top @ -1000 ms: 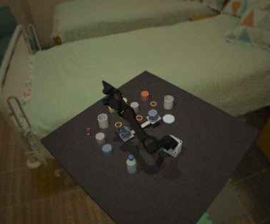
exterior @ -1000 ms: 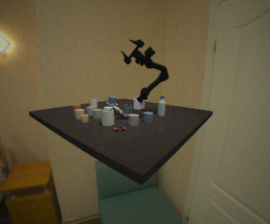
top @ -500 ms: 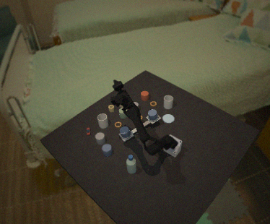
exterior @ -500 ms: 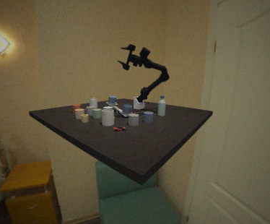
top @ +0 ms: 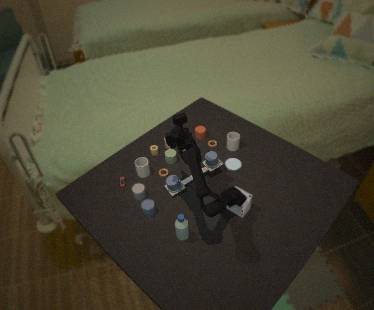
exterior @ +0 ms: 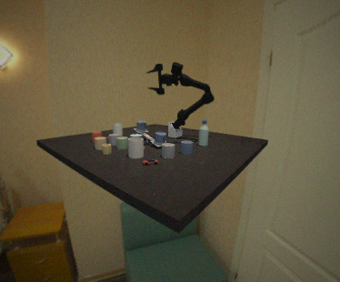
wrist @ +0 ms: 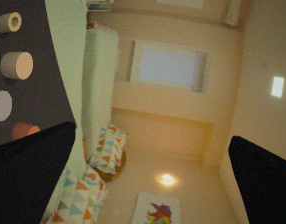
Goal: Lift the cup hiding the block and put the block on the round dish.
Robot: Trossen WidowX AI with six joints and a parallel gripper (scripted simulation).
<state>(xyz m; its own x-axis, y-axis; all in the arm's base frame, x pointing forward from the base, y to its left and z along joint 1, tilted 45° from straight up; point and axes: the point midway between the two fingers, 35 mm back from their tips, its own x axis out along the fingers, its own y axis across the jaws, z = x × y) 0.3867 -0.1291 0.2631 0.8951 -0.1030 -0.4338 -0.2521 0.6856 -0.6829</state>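
Now: gripper tip 4 cm past the blue cup, 10 cm to the right of it and 35 cm above it. Also, from my gripper tip: tan cup: 24 cm ahead, 15 cm to the right, 38 cm below; then green cup: 16 cm ahead, 7 cm to the right, 38 cm below; then teal block: 4 cm behind, 8 cm to the left, 37 cm below.
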